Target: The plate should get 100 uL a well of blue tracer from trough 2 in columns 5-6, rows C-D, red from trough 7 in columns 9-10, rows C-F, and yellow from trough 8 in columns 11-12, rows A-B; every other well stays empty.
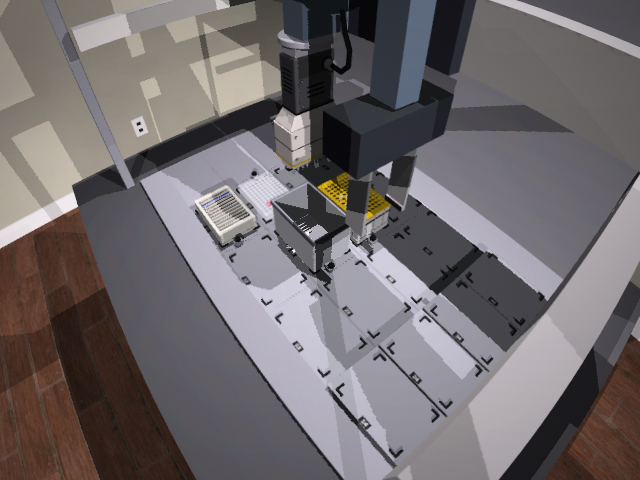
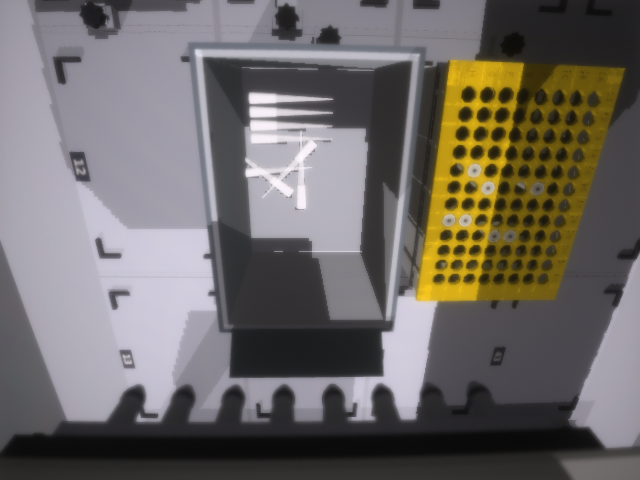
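The pipetting head (image 1: 296,140) is at the back of the deck. Its eight channels (image 2: 283,400) show as short dark ends without tips. The plate (image 1: 260,184) lies left of the head with some red in its wells (image 1: 268,203); single wells are too small to read. The trough rack (image 1: 239,235) stands front left of the plate; a blue trough (image 1: 214,198) shows near its far end, while red and yellow liquid cannot be made out. The yellow tip rack (image 1: 382,208) (image 2: 485,72) has pale tips in several holes; most holes look dark. My parked gripper (image 1: 378,222) is open.
An open grey waste bin (image 1: 295,235) (image 2: 202,155) stands between the plate and the tip rack, with several white tips (image 2: 281,138) lying inside. Its tall walls rise from the deck. Black corner brackets and dark knobs (image 1: 330,265) (image 2: 286,18) stand on the deck.
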